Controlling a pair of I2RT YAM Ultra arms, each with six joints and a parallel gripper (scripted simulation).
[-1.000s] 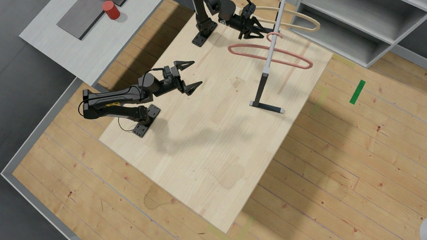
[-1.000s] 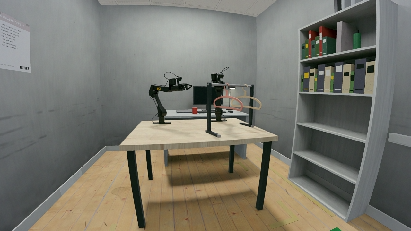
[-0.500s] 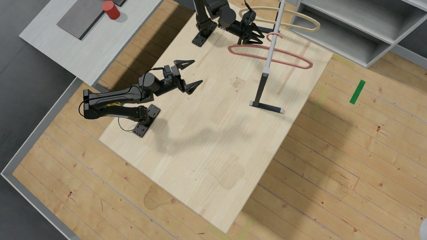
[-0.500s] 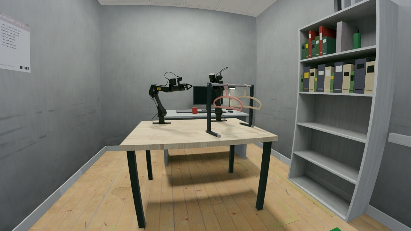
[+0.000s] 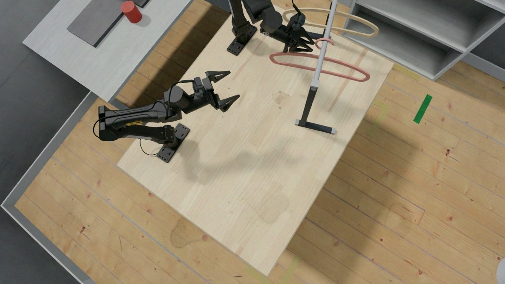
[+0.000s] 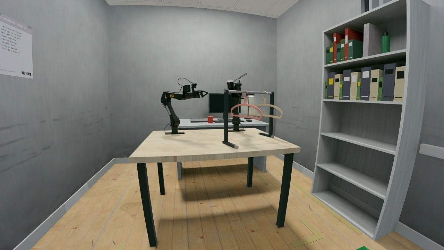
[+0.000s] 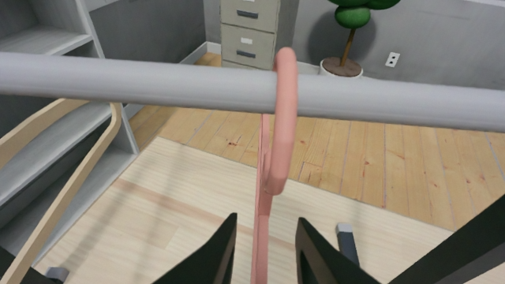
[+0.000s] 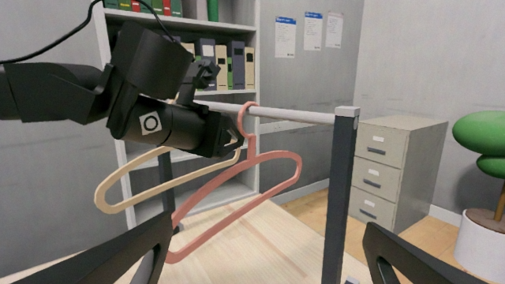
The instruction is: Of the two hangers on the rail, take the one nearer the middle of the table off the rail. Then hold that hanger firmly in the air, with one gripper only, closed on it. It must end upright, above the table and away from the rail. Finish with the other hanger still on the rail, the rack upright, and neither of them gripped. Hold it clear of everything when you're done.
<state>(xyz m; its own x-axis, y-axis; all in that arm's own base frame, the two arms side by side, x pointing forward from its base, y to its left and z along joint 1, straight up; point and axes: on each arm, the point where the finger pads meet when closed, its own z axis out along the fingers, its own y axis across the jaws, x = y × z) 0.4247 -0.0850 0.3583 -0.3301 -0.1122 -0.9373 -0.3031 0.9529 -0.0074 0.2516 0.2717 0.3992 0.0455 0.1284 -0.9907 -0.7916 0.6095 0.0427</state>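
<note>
My left gripper is now 50 mm above the pink hanger, 40 mm short of it and 10 mm to the right of it. From my left hand the other things lie so: beige hanger (220 mm to the left, 50 mm below, 10 mm behind).
</note>
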